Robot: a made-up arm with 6 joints. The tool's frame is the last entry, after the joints. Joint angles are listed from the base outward.
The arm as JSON. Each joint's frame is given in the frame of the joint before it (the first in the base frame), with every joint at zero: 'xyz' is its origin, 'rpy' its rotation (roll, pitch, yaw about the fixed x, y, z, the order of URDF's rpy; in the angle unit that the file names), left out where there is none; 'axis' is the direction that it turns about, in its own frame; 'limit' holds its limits. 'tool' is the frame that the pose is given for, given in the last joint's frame.
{
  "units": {
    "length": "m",
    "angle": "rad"
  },
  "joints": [
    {
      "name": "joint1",
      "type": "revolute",
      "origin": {
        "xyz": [
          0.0,
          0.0,
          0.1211
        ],
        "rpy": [
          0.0,
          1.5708,
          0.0
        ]
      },
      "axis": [
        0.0,
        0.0,
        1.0
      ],
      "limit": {
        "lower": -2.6,
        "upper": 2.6
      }
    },
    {
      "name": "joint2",
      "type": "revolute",
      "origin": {
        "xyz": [
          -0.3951,
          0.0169,
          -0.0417
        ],
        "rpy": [
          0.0,
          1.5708,
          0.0
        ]
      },
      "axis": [
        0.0,
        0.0,
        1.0
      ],
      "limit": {
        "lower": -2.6,
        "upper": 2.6
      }
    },
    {
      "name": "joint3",
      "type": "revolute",
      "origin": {
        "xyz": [
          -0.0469,
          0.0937,
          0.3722
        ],
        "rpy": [
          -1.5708,
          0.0,
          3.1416
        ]
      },
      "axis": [
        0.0,
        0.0,
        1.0
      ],
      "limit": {
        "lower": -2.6,
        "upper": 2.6
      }
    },
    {
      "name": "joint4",
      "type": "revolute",
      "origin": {
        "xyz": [
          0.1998,
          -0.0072,
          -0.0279
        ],
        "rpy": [
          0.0,
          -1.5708,
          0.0
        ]
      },
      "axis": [
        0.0,
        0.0,
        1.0
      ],
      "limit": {
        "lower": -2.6,
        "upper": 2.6
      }
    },
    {
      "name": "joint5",
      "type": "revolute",
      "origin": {
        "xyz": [
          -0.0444,
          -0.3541,
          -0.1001
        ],
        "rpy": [
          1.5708,
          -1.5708,
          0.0
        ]
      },
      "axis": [
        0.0,
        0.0,
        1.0
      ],
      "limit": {
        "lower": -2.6,
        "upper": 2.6
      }
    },
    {
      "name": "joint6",
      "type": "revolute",
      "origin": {
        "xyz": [
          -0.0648,
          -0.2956,
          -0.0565
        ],
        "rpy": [
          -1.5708,
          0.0,
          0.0
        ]
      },
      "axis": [
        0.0,
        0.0,
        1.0
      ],
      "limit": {
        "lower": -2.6,
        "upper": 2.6
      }
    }
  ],
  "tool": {
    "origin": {
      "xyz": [
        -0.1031,
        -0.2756,
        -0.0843
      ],
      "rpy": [
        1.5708,
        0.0,
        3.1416
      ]
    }
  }
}
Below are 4 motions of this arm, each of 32 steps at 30 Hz.
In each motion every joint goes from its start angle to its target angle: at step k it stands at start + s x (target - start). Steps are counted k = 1, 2, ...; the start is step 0. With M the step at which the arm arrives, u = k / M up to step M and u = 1 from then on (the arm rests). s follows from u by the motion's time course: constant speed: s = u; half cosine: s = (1 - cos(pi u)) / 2; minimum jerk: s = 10 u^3 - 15 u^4 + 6 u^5.
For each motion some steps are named. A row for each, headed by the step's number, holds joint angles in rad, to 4 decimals.
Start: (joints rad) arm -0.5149 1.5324 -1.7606 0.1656 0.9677 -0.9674
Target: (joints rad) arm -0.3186 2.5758 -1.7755 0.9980 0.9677 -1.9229
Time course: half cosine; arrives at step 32
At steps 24, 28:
24: -0.3473 2.4230 -1.7733 0.8761 0.9677 -1.7830
28: -0.3261 2.5361 -1.7749 0.9663 0.9677 -1.8865

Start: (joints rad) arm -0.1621 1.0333 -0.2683 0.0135 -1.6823 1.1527
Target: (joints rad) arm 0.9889 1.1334 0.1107 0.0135 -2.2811 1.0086
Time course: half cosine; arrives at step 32
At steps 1, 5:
1: -0.1593 1.0335 -0.2674 0.0135 -1.6837 1.1524
5: -0.0941 1.0392 -0.2459 0.0135 -1.7177 1.1442

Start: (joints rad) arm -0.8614 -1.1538 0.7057 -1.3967 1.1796 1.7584
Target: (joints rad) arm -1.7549 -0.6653 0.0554 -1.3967 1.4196 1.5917
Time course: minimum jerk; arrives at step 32
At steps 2, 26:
2: -0.8634 -1.1527 0.7043 -1.3967 1.1801 1.7580
26: -1.7113 -0.6891 0.0871 -1.3967 1.4079 1.5998

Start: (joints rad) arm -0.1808 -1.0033 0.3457 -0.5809 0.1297 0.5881
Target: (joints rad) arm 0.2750 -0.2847 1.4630 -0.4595 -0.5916 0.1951
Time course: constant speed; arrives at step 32
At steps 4, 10, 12, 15, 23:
4: -0.1238 -0.9135 0.4854 -0.5657 0.0395 0.5390
10: -0.0384 -0.7787 0.6949 -0.5430 -0.0957 0.4653
12: -0.0099 -0.7338 0.7647 -0.5354 -0.1408 0.4407
15: 0.0329 -0.6665 0.8694 -0.5240 -0.2084 0.4039
23: 0.1468 -0.4868 1.1488 -0.4936 -0.3887 0.3056

